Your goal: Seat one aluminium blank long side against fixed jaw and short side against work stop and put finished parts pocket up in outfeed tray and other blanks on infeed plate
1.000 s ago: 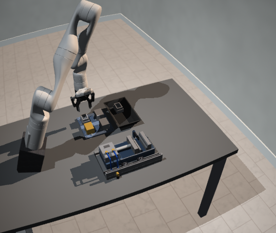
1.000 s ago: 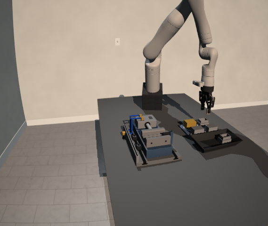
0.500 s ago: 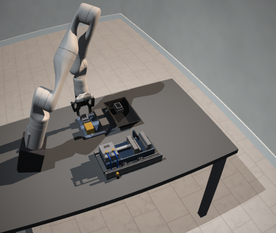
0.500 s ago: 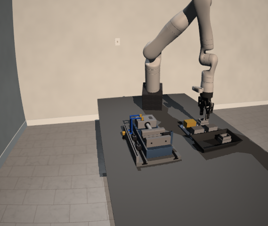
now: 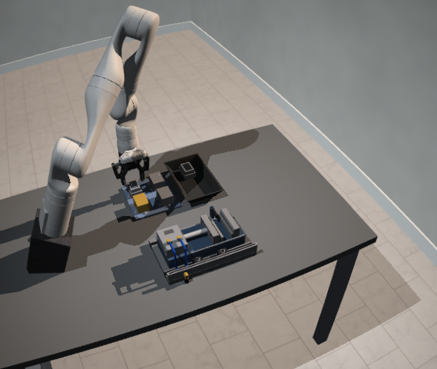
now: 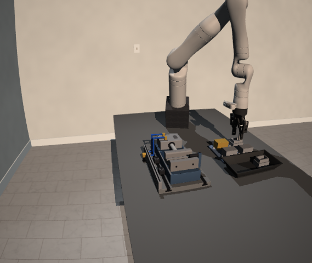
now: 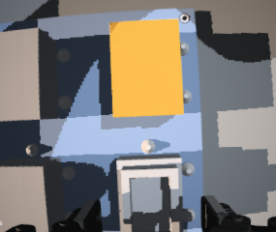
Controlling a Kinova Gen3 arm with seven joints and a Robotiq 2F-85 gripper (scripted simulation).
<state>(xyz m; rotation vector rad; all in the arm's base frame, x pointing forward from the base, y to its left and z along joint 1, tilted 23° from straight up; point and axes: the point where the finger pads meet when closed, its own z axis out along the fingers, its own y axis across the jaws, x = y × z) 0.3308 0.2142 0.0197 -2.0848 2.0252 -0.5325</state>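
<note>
The brass blank is 90 mm to the right of my hand and 40 mm below it.
</note>
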